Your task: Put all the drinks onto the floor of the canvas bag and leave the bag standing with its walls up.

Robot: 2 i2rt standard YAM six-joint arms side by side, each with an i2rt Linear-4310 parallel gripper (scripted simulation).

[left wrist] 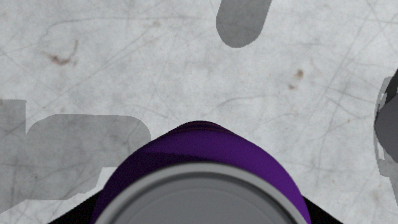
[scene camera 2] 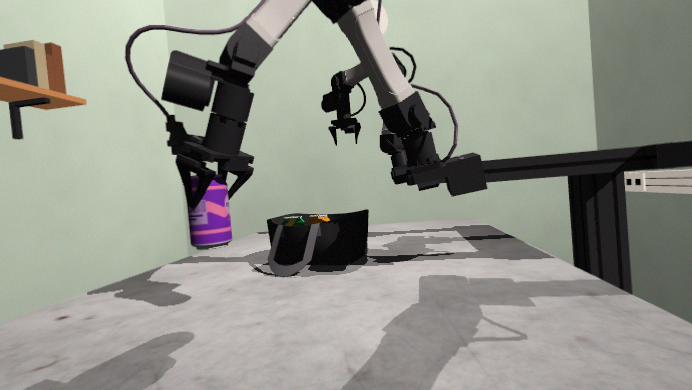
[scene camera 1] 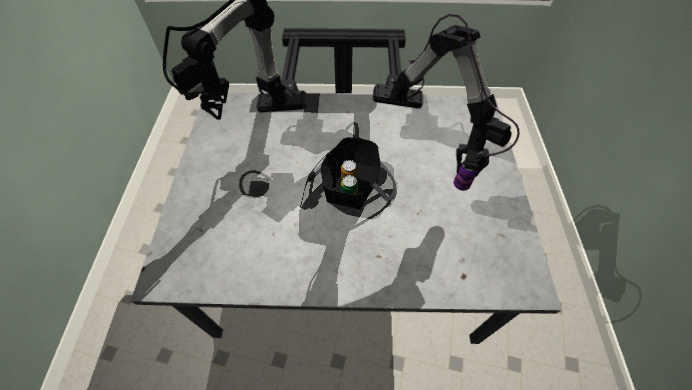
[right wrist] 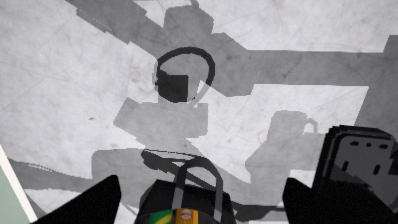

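Note:
The pictures show a black canvas bag, along with my left gripper and my right gripper. In the right wrist view you'd see my right gripper too.

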